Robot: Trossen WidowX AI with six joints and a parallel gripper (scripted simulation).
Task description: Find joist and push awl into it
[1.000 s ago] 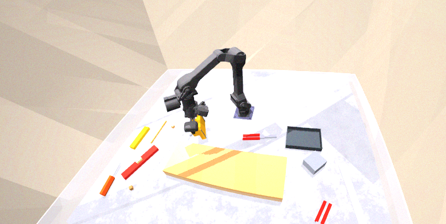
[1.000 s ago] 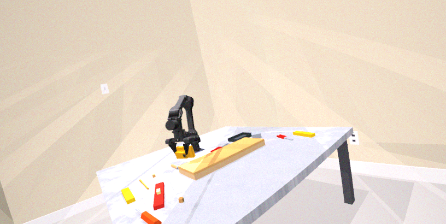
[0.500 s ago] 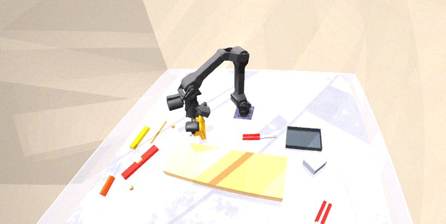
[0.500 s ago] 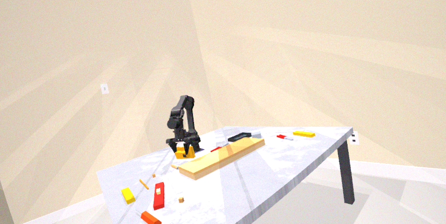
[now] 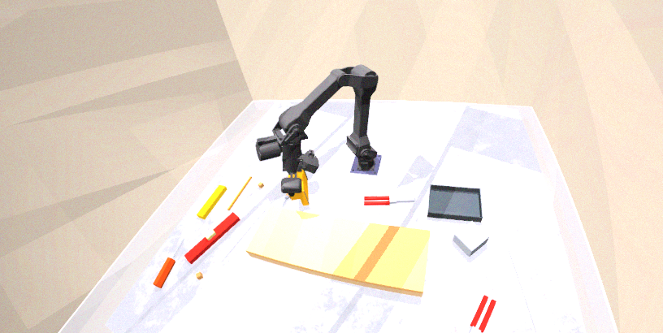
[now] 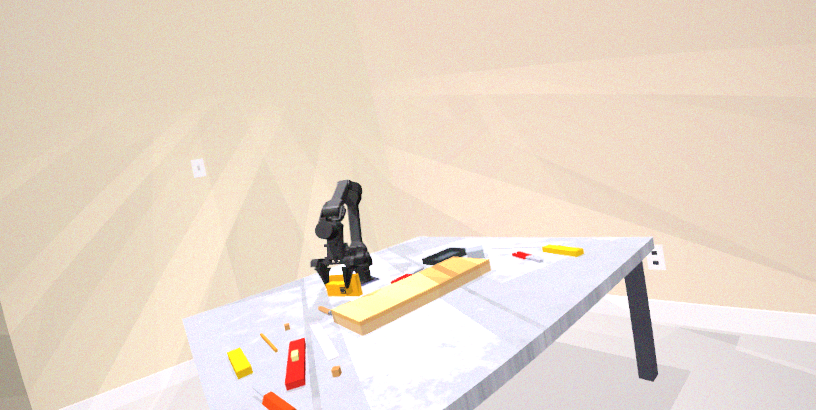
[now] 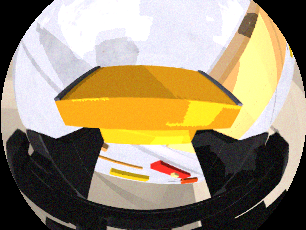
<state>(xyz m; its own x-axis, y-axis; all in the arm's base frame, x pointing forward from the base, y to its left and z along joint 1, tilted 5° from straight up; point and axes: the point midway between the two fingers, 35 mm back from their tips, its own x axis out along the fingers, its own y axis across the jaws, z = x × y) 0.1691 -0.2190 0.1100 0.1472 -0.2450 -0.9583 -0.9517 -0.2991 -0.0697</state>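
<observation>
The stud finder lies 1 cm ahead of my gripper tip and 1 cm to the left of it. From my gripper tip the other things lie so: square light 3 cm ahead; thin orange stick 1 cm behind, 25 cm to the right, 7 cm below; awl 2 cm behind, 4 cm to the right, 7 cm below.
</observation>
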